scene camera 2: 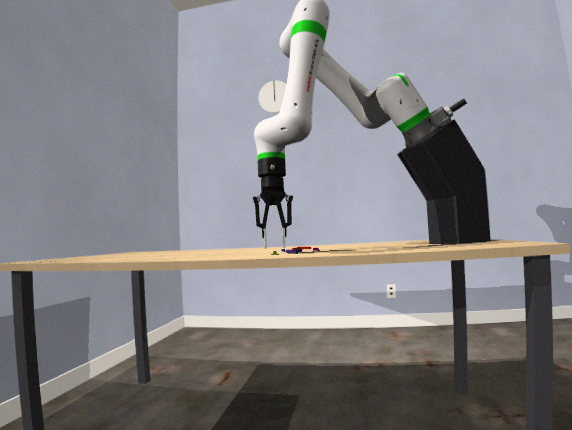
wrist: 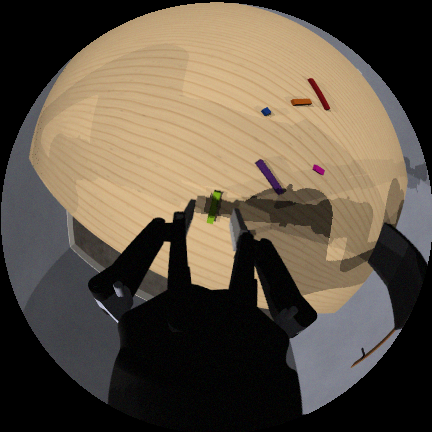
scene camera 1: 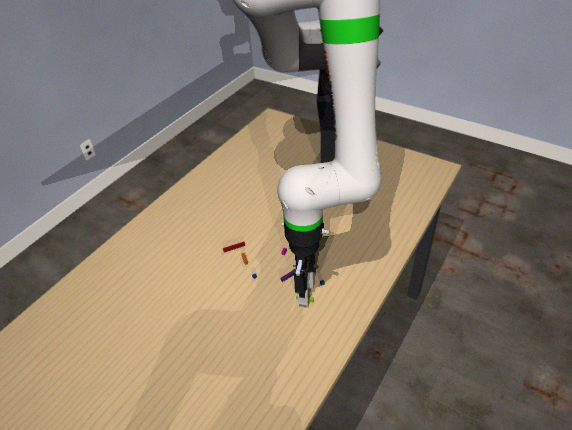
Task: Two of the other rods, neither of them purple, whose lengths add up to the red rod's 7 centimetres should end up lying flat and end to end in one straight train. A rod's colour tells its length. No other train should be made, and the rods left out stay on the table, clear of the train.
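Places are measured from the arm's base along level axes (x right, y back, z down), in centimetres.
Where they show: gripper, fingertip midpoint: (scene camera 2: 274,248) (wrist: 212,212) (scene camera 1: 305,294); arm's base at its link origin: (scene camera 2: 424,137).
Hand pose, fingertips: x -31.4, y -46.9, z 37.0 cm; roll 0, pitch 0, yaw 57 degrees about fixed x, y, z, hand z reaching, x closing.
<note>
Each offset is from my fingertips to the top centre of the thing. Level surfaces: height alone.
My gripper (scene camera 1: 303,301) (scene camera 2: 274,247) (wrist: 212,212) is open and points down just above the lime rod @[dy -0.2, dx +0.2, dz +1.1 cm] (scene camera 1: 312,300) (scene camera 2: 275,253) (wrist: 213,206). The rod lies flat and crosswise between the fingers in the wrist view; a finger partly covers it in scene view 1. The red rod @[dy -3.0, dx +30.0, dz +1.1 cm] (scene camera 1: 234,247) (wrist: 319,94) lies with the orange rod @[dy -3.6, dx +23.7, dz +1.1 cm] (scene camera 1: 244,258) (wrist: 301,102) near it, apart. A magenta rod @[dy +7.2, dx +17.7, dz +1.1 cm] (scene camera 1: 284,251) (wrist: 318,170) lies alone. One short blue rod @[dy -5.6, dx +16.3, dz +1.1 cm] (scene camera 1: 254,276) (wrist: 266,111) lies near the orange one; another blue rod @[dy +7.1, dx +0.9, dz +1.1 cm] (scene camera 1: 322,283) lies beside the gripper, largely hidden in the wrist view.
The purple rod @[dy +2.3, dx +9.5, dz +1.1 cm] (scene camera 1: 286,277) (wrist: 269,176) lies flat close to the gripper, between it and the magenta rod. All stand apart on the wooden table @[dz +2.1 cm] (scene camera 1: 125,280) (scene camera 2: 150,257) (wrist: 150,125). The near long table edge runs beyond the lime rod and second blue rod.
</note>
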